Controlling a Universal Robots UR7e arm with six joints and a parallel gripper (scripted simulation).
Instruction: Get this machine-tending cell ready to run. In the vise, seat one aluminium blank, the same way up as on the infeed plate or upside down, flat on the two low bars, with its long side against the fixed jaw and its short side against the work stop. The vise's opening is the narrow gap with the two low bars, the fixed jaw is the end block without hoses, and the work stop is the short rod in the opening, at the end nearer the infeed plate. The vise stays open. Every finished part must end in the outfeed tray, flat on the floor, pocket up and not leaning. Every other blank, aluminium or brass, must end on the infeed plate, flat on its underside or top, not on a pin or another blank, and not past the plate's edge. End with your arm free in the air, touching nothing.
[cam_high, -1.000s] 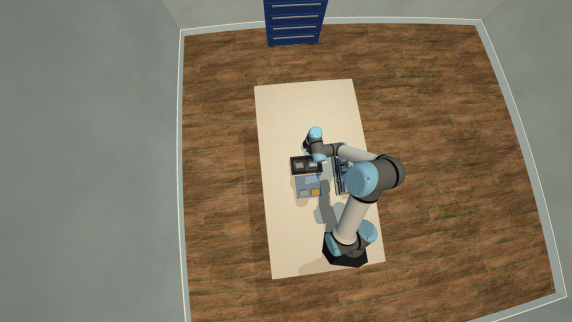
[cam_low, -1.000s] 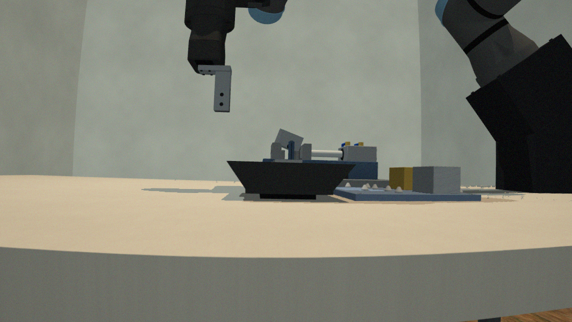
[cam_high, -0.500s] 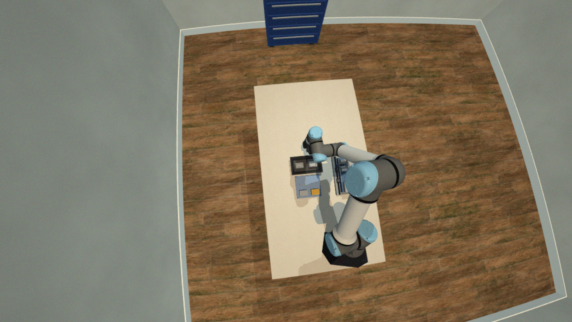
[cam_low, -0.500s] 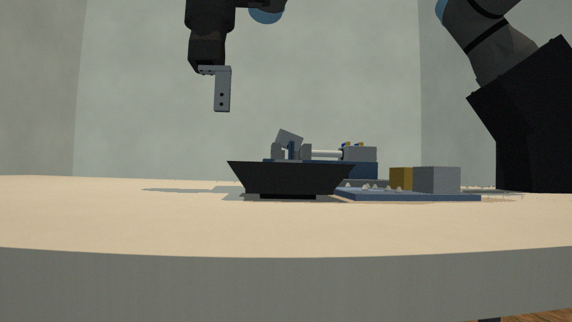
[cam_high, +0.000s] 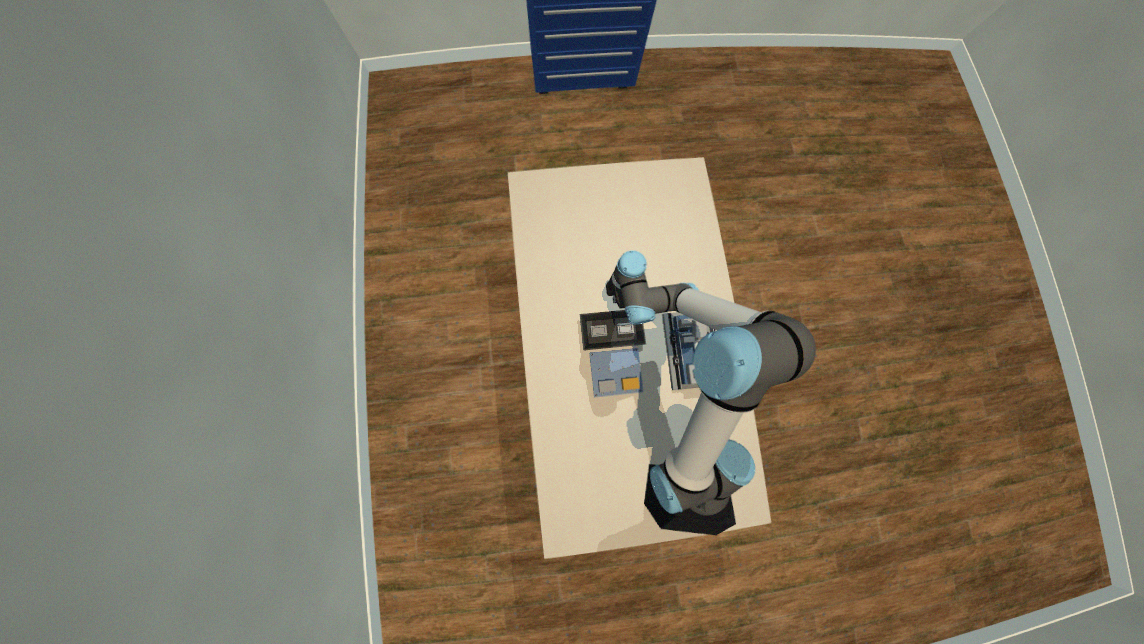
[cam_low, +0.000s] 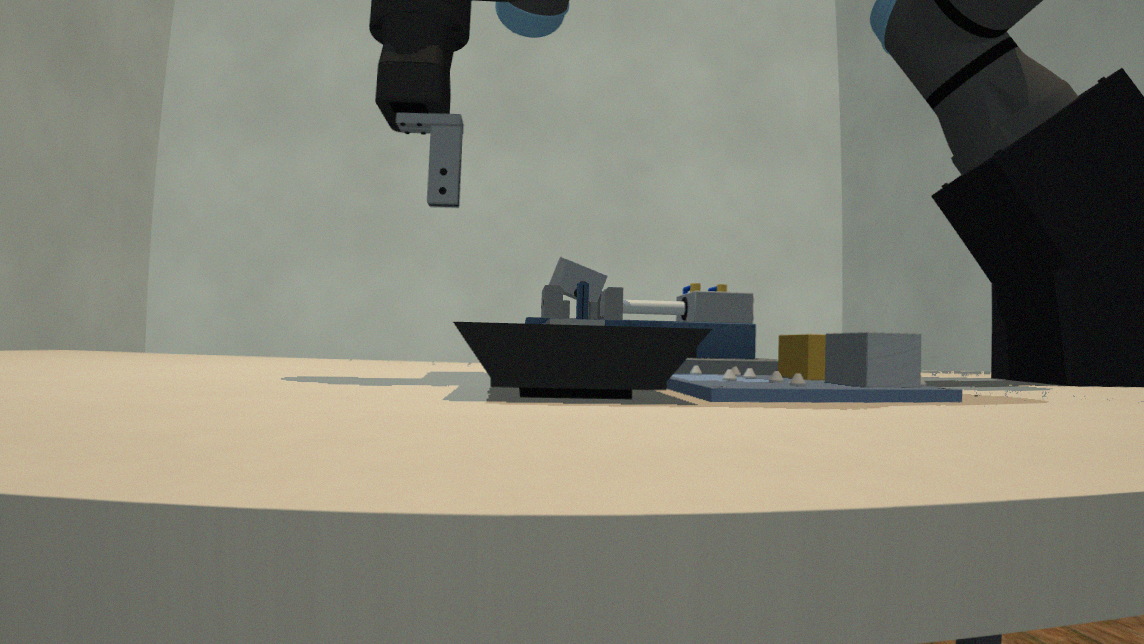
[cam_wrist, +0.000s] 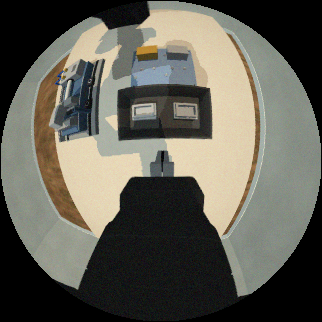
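My gripper is now 26 cm to the left of the vise, 24 cm past it and 11 cm above it. Also, from my hand: hose end block 33 cm behind, 25 cm to the right, 7 cm below; then brass blank 31 cm behind, 12 cm below, 1 cm to the left.
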